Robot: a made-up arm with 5 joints. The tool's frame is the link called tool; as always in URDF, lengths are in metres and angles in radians. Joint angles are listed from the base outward. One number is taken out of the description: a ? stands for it. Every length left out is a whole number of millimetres.
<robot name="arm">
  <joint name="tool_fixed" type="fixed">
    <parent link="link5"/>
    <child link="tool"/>
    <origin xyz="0.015 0.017 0" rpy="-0.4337 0.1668 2.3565"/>
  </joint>
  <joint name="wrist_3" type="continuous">
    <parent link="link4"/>
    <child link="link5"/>
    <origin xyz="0.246 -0.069 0" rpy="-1.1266 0.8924 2.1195"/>
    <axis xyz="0 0 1"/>
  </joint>
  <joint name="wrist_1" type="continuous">
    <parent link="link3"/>
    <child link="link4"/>
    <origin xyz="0.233 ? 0" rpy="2.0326 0.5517 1.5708"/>
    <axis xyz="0 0 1"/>
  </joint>
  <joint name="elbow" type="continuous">
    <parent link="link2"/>
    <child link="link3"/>
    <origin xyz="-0.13 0.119 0" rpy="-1.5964 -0.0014 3.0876"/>
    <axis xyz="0 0 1"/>
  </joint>
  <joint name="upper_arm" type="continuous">
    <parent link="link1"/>
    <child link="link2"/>
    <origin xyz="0.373 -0.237 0" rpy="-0.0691 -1.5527 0"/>
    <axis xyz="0 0 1"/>
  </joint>
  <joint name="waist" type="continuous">
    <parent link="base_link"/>
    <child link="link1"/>
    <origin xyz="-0.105 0.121 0.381" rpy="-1.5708 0 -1.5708"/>
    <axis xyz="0 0 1"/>
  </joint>
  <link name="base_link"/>
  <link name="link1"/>
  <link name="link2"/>
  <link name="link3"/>
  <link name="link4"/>
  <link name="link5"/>
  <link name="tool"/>
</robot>
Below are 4 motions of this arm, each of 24 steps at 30 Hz.
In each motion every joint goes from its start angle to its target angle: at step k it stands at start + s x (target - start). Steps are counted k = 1, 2, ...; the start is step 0. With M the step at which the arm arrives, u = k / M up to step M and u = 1 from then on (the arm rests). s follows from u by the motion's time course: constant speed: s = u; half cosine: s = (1 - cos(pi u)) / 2; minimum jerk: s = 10 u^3 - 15 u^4 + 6 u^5.
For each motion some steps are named. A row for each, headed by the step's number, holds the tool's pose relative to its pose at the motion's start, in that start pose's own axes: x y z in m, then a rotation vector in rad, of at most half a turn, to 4 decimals.
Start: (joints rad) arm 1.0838 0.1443 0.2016 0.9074 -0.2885
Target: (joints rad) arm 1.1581 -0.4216 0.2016 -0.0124 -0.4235
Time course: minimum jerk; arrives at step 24
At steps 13, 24:
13: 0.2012 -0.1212 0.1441 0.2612 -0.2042 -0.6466
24: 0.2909 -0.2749 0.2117 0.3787 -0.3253 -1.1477

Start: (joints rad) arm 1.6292 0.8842 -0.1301 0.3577 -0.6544
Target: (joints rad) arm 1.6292 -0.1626 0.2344 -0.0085 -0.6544
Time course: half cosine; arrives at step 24
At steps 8, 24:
8: 0.1288 0.0127 0.0314 0.0424 -0.0240 -0.3248
24: 0.4623 -0.1642 0.0475 -0.0614 -0.0407 -1.2632

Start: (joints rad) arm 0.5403 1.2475 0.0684 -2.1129 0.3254
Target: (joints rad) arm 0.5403 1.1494 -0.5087 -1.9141 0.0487
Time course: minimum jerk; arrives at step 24
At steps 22, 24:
22: -0.1335 -0.0207 -0.2413 -0.2199 0.7256 -0.2080
24: -0.1344 -0.0210 -0.2423 -0.2213 0.7292 -0.2095

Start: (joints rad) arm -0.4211 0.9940 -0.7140 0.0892 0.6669
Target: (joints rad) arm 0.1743 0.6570 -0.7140 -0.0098 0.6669
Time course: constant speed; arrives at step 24
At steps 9, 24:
9: 0.0335 -0.1168 -0.0402 -0.2512 -0.1084 -0.0915
24: 0.0898 -0.3069 -0.0167 -0.6395 -0.3538 -0.2356

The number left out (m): -0.179
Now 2 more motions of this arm.
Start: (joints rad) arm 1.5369 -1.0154 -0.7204 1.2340 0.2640
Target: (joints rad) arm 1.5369 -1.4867 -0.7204 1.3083 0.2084
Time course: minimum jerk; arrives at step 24
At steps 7, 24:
7: 0.0106 -0.0128 0.0202 0.0289 -0.0375 -0.0474
24: 0.0416 -0.0976 0.1332 0.1968 -0.2505 -0.3012

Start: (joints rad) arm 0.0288 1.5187 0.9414 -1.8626 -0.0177
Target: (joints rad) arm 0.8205 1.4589 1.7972 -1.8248 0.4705
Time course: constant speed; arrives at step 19
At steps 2, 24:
2: -0.0621 0.0028 0.0729 0.0515 -0.1716 0.1034
24: -0.8590 -0.2123 0.2604 0.2260 -1.7637 0.8372

